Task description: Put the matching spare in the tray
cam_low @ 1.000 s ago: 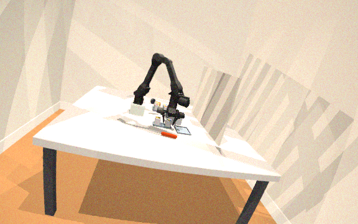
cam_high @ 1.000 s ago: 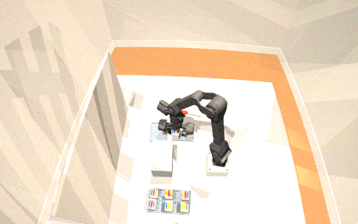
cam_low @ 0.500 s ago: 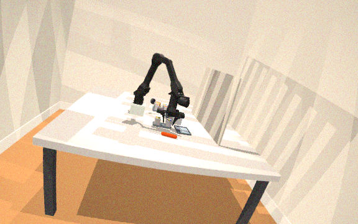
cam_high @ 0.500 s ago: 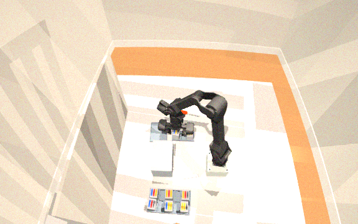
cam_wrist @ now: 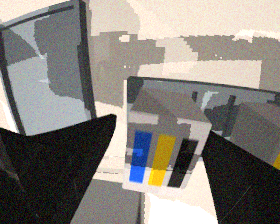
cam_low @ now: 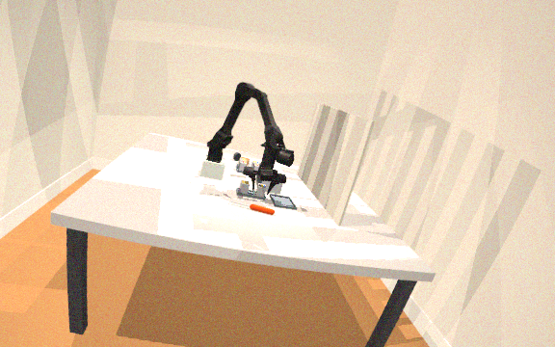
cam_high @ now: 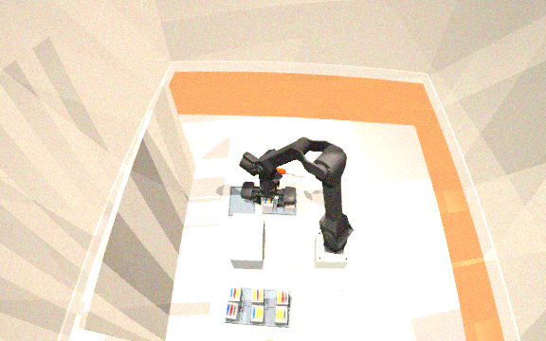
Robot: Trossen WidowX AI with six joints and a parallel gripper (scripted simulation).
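Now: the grey spare 20 mm above my gripper tip. The rest, counted from my gripper tip: pale-blue tray: 110 mm ahead, 10 mm to the right, 10 mm below; then mounted unit: 180 mm to the left, 40 mm ahead, 30 mm above.
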